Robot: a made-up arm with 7 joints.
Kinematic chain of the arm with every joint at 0, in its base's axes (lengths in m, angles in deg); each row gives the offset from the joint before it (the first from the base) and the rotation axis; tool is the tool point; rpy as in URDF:
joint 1: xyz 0 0 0.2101 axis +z
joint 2: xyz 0 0 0 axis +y
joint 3: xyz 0 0 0.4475 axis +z
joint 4: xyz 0.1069 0 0 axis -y
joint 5: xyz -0.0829 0 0.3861 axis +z
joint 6: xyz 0 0 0 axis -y
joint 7: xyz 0.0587 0 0 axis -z
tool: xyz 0 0 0 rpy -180 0 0
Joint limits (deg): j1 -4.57..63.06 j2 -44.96..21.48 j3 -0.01..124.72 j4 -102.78..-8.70 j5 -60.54..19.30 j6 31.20..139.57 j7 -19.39..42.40
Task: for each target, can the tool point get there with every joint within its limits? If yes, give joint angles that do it. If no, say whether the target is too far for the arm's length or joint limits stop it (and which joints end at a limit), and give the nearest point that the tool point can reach.
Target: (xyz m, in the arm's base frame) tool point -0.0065 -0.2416 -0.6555
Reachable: no: joint limits stop it (at a limit: joint 1, joint 2, joint 3, joint 4, joint 5, joint 6) | nearest point -0.5976 -0.2517 0.2668 | short by 1.095 m
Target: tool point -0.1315 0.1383 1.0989
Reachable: yes | joints 28.08 -8.89 68.14 -21.84 -53.69 74.90 33.03
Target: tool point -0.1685 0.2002 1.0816
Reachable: yes | joints 52.51 6.54 100.03 -34.07 3.62 119.61 -6.33
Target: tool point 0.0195 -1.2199 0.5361
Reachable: no: too far | nearest point -0.3348 -0.5853 0.7849 | short by 0.768 m
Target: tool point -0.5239 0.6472 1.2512
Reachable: no: too far | nearest point -0.3680 0.3899 0.9321 | short by 0.439 m
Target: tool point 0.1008 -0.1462 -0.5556
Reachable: no: joint limits stop it (at a limit: joint 1, joint 2, joint 3, joint 4, joint 6) | nearest point 0.6237 -0.0561 0.3802 | short by 1.076 m
